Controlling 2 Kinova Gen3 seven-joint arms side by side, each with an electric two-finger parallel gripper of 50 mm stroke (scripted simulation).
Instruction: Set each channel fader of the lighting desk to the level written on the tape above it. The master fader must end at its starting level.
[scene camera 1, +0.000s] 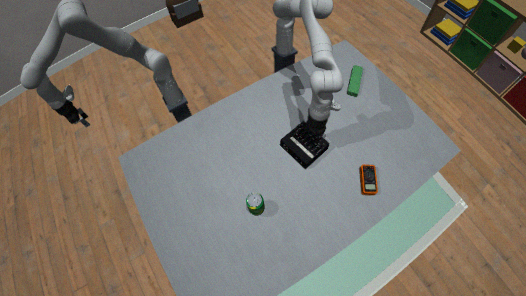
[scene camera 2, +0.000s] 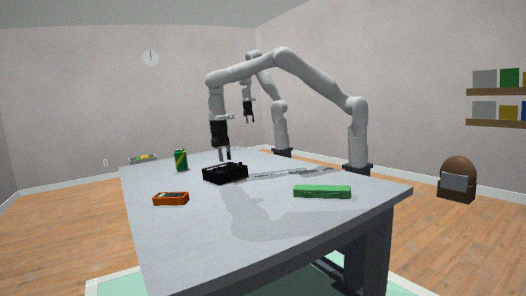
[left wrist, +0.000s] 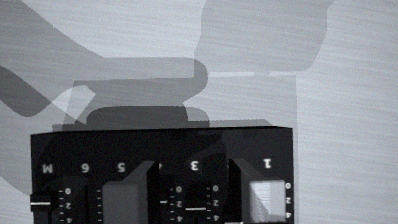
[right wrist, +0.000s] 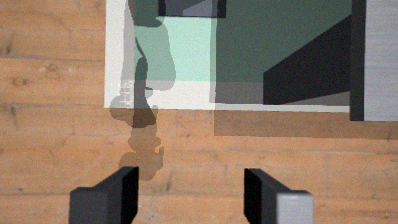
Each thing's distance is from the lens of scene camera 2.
green block (scene camera 2: 306, 191): 94 cm
